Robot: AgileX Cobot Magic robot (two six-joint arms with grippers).
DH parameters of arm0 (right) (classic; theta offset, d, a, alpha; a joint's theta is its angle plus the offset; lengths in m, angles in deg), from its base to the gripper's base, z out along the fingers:
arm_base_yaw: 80.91 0.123 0 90
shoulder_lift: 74.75 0 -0.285 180
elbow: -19.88 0 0.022 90
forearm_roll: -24.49 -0.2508 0 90
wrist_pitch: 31.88 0 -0.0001 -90
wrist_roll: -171.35 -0.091 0 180
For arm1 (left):
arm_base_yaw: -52.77 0.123 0 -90
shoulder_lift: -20.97 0 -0.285 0
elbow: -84.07 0 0.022 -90
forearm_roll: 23.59 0.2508 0 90
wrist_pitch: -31.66 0 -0.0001 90
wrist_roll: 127.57 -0.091 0 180
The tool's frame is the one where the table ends.
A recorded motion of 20 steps. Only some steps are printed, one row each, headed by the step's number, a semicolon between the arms.
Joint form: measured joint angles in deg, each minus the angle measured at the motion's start. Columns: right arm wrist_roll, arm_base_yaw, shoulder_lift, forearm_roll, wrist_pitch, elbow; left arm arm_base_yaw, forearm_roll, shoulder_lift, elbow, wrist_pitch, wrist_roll.
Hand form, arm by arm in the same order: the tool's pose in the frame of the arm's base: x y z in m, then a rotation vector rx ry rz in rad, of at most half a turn. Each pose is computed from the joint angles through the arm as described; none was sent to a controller.
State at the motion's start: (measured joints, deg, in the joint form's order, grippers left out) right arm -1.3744 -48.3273 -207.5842 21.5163 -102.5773 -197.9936; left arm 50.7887 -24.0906 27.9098 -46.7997 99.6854 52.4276
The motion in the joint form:
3: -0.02 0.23 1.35 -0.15 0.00 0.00; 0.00 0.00 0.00 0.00 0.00 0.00
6: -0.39 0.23 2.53 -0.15 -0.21 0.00; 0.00 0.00 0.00 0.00 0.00 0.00
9: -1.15 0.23 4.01 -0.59 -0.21 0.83; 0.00 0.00 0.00 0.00 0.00 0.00
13: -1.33 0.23 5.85 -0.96 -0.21 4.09; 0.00 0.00 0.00 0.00 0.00 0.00
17: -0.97 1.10 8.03 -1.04 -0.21 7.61; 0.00 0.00 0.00 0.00 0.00 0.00
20: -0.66 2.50 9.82 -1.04 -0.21 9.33; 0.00 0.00 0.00 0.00 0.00 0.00
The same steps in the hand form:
3: 0.3883 0.2559 0.2552 -0.9725 2.7129 0.1637; -0.0118 -0.0003 0.2646 0.0386 2.1657 -0.0305
6: 0.3856 0.2542 0.2646 -0.9591 2.7002 0.1697; -0.0118 -0.0003 0.2646 0.0386 2.1657 -0.0305
9: 0.3812 0.2522 0.2725 -0.9365 2.6981 0.1863; -0.0118 -0.0003 0.2646 0.0386 2.1657 -0.0305
13: 0.3733 0.2477 0.2713 -0.9379 2.7247 0.1888; -0.0118 -0.0003 0.2646 0.0386 2.1657 -0.0305
17: 0.3605 0.2475 0.2712 -0.9737 2.7374 0.1854; -0.0118 -0.0003 0.2646 0.0386 2.1657 -0.0305
20: 0.3484 0.2520 0.2765 -1.0144 2.7224 0.1890; -0.0118 -0.0003 0.2646 0.0386 2.1657 -0.0305

